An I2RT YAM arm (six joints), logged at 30 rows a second.
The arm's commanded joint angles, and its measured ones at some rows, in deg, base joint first. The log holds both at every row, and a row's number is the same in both.
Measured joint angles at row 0: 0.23 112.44 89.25 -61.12 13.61 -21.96
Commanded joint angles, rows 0 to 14: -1.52 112.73 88.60 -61.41 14.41 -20.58; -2.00 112.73 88.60 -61.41 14.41 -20.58; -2.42 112.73 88.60 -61.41 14.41 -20.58; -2.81 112.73 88.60 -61.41 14.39 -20.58; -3.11 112.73 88.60 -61.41 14.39 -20.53; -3.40 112.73 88.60 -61.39 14.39 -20.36; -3.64 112.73 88.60 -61.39 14.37 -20.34; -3.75 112.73 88.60 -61.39 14.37 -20.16; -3.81 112.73 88.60 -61.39 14.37 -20.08; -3.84 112.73 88.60 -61.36 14.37 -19.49; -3.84 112.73 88.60 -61.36 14.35 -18.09; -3.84 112.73 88.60 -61.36 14.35 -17.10; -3.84 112.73 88.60 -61.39 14.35 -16.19; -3.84 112.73 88.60 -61.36 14.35 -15.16; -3.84 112.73 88.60 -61.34 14.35 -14.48
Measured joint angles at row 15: -3.84 112.44 89.25 -61.12 13.65 -18.52
